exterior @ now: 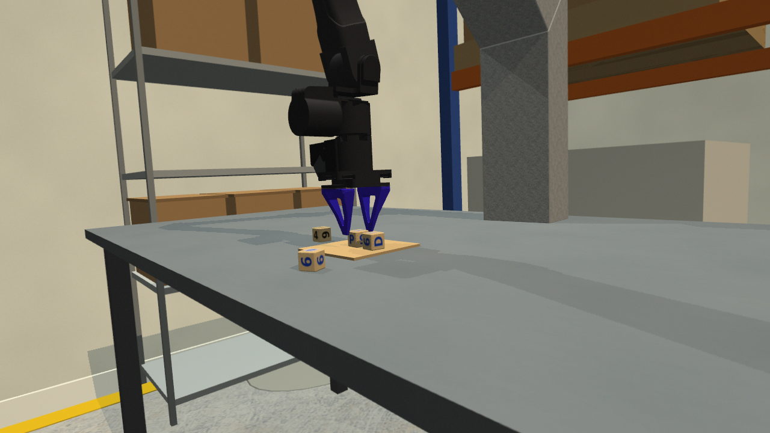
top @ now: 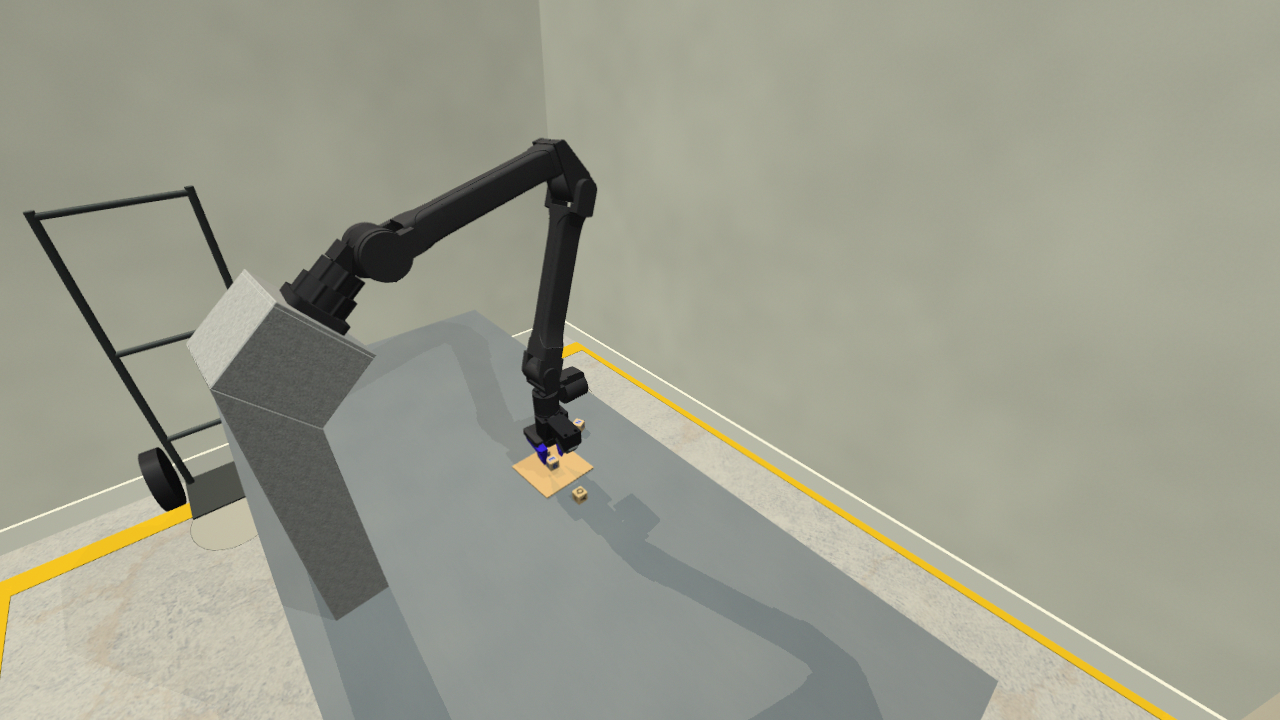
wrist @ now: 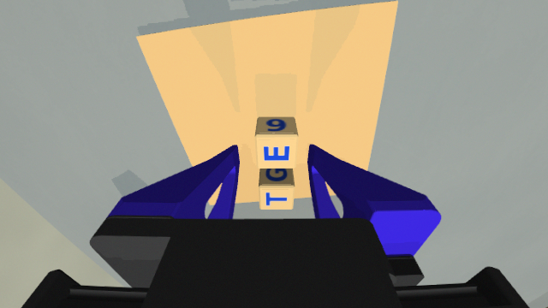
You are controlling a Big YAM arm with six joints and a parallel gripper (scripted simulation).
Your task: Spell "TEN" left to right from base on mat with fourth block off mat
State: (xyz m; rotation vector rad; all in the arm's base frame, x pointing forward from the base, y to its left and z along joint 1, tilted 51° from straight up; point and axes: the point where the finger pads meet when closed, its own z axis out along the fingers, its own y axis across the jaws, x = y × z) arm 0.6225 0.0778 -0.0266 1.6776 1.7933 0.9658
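My hand is 30 mm above the tan mat.
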